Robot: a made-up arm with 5 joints.
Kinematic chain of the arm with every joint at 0, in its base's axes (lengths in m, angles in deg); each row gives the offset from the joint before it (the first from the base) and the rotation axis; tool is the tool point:
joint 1: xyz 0 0 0.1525 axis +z
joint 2: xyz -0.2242 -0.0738 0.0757 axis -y
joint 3: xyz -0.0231 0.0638 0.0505 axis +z
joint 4: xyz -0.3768 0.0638 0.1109 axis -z
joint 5: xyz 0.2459 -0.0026 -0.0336 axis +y
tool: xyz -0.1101 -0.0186 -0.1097
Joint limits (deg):
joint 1: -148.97..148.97
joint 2: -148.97..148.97
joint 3: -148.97..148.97
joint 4: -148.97..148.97
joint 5: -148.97..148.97
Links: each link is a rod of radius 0.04 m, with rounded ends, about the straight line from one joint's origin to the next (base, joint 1, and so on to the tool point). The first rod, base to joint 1, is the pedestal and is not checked.
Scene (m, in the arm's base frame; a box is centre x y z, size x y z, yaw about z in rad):
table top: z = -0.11
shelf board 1: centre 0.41 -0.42 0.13 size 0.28 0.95 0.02 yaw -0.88
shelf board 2: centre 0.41 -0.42 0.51 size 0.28 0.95 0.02 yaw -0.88
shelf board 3: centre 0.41 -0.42 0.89 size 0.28 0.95 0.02 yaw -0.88
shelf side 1: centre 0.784 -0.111 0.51 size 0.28 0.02 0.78 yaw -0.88
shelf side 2: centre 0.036 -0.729 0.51 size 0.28 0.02 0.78 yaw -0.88
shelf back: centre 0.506 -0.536 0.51 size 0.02 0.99 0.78 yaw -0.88
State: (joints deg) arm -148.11 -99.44 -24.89 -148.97 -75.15
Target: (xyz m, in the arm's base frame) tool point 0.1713 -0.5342 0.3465
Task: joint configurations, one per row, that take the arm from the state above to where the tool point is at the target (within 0.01 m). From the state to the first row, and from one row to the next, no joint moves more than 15 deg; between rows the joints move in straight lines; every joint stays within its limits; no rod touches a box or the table.
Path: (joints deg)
1: -141.66 -105.77 -17.32 -143.41 -61.84
2: -135.22 -112.09 -9.75 -137.85 -48.52
3: -137.51 -118.24 -4.91 -126.98 -61.09
4: -139.80 -124.39 -0.07 -116.10 -73.65
5: -142.09 -130.53 4.77 -105.23 -86.22
6: -144.39 -136.68 9.61 -94.35 -98.79
7: -146.68 -142.82 14.45 -83.48 -111.35
8: -148.97 -148.97 19.29 -72.60 -123.92
9: -148.97 -148.97 7.73 -84.27 -121.74
10: -148.97 -148.97 -3.84 -95.93 -119.56
11: -148.97 -148.97 -15.40 -107.59 -117.38

